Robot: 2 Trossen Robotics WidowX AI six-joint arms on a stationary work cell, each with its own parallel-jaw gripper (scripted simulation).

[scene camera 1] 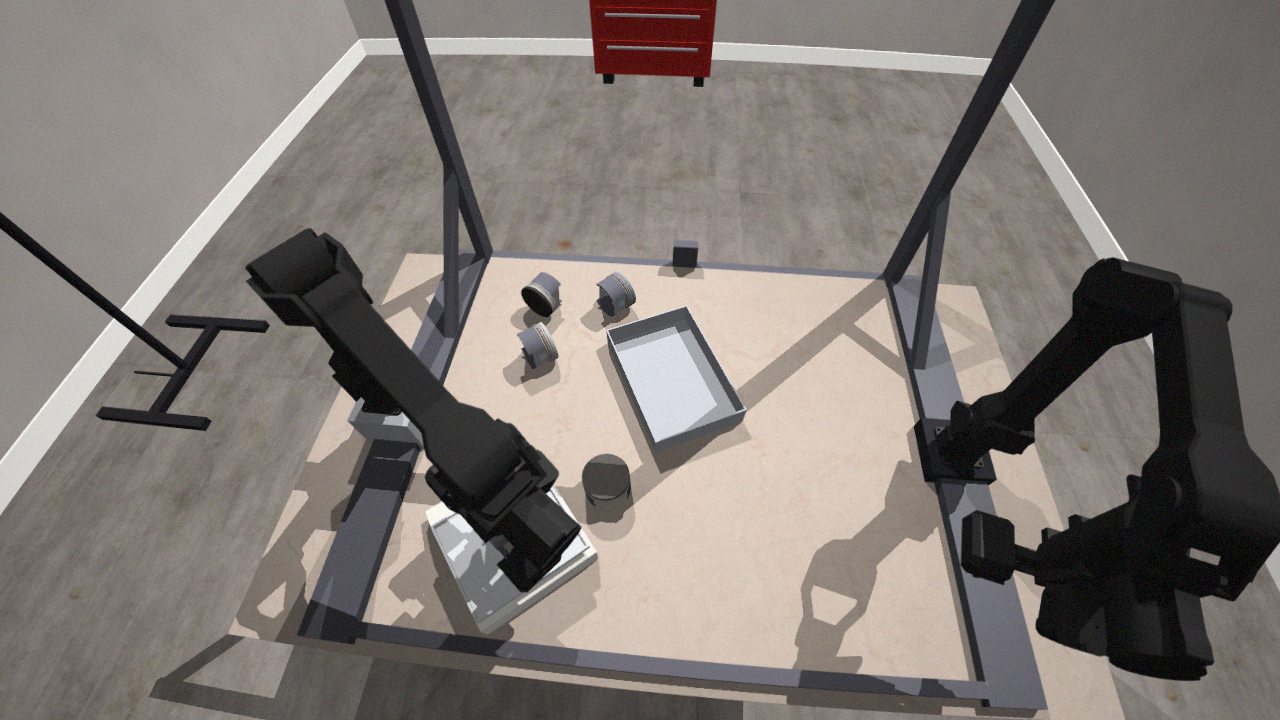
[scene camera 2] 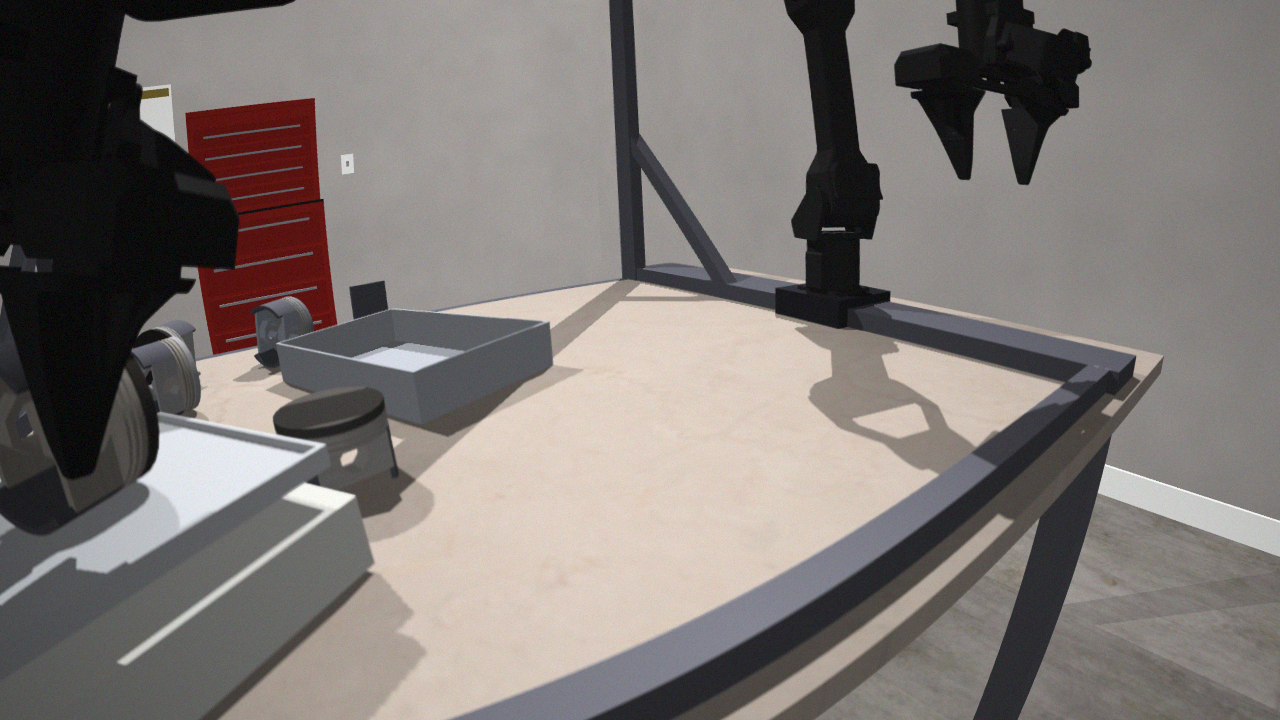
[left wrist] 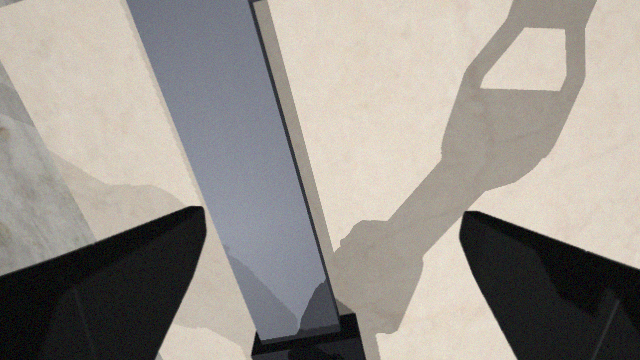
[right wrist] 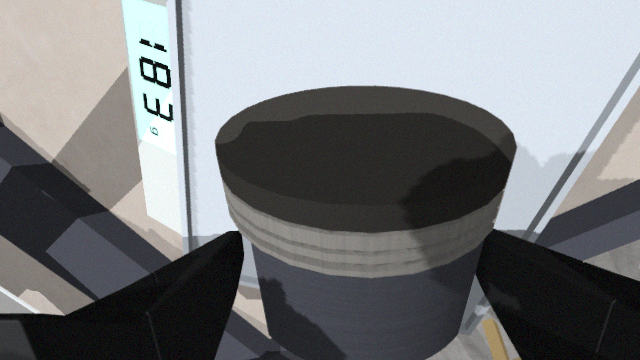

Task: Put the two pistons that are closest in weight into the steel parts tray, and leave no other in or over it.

Labels:
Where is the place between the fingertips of my right gripper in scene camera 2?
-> At 16, 456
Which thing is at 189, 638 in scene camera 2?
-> A scale.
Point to a scale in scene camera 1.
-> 506, 613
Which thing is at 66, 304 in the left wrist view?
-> My left gripper.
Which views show my left gripper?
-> Scene camera 1, scene camera 2 and the left wrist view only.

